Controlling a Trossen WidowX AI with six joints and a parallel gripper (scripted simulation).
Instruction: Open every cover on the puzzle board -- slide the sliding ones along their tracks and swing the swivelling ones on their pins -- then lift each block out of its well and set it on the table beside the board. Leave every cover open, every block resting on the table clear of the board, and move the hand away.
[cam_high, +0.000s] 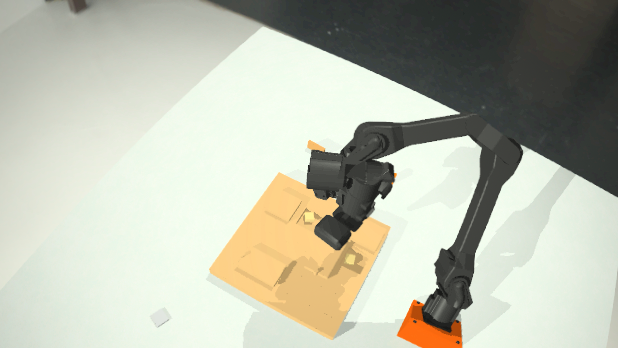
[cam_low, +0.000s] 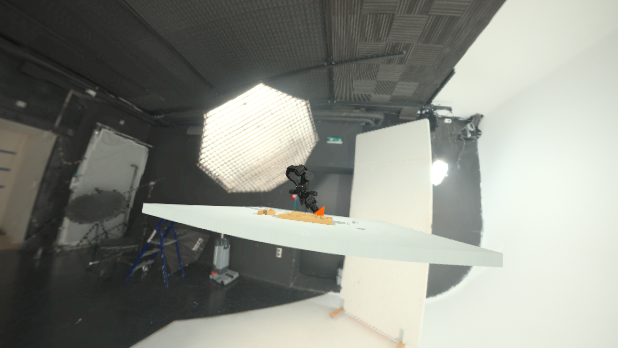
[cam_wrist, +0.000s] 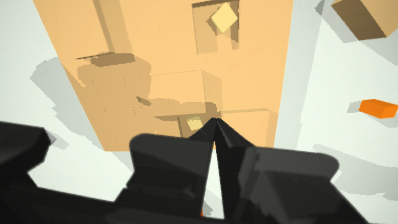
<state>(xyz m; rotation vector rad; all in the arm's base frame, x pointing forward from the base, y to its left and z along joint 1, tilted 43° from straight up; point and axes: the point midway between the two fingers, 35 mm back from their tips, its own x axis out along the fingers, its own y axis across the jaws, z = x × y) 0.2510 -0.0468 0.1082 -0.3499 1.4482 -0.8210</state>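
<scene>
Right now my gripper tip is 60 mm short of the tan puzzle board, 60 mm above it and 50 mm to the right of it. From my gripper tip the other things lie so: orange block: 220 mm to the right, 70 mm below, 50 mm behind; then tan bar: 220 mm to the right, 160 mm ahead, 70 mm below; then tan box: 190 mm to the right, 80 mm ahead, 70 mm below.
</scene>
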